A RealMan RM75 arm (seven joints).
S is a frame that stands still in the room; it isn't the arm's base.
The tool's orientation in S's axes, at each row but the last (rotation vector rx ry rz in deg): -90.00 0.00 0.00; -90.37 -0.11 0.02; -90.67 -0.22 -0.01; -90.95 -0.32 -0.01; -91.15 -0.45 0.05; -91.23 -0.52 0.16; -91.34 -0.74 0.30; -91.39 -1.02 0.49; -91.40 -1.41 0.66; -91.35 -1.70 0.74; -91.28 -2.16 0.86; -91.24 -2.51 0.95; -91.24 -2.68 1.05
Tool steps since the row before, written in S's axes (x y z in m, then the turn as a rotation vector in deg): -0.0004 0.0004 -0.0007 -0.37 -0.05 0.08; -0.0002 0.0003 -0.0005 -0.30 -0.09 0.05; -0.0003 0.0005 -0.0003 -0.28 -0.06 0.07; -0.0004 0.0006 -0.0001 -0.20 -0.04 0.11; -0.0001 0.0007 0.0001 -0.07 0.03 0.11; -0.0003 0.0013 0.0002 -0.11 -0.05 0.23; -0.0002 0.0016 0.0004 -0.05 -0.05 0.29; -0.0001 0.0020 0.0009 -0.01 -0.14 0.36; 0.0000 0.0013 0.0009 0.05 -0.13 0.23; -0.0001 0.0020 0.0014 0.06 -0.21 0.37; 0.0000 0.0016 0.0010 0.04 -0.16 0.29; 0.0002 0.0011 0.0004 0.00 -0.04 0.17; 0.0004 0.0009 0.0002 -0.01 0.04 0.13
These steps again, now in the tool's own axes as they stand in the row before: -0.0004 0.0007 0.0004 -0.37 -0.08 -0.05; -0.0002 0.0005 0.0003 -0.30 -0.05 -0.09; -0.0003 0.0003 0.0005 -0.28 -0.07 -0.06; -0.0004 0.0001 0.0006 -0.20 -0.11 -0.04; -0.0001 -0.0001 0.0007 -0.07 -0.11 0.03; -0.0003 -0.0002 0.0013 -0.11 -0.23 -0.05; -0.0002 -0.0004 0.0016 -0.05 -0.29 -0.06; -0.0001 -0.0009 0.0020 -0.01 -0.36 -0.15; 0.0000 -0.0009 0.0013 0.05 -0.23 -0.14; 0.0000 -0.0014 0.0020 0.06 -0.36 -0.22; 0.0001 -0.0010 0.0016 0.04 -0.29 -0.17; 0.0002 -0.0004 0.0011 0.00 -0.17 -0.04; 0.0004 -0.0002 0.0009 -0.01 -0.13 0.04
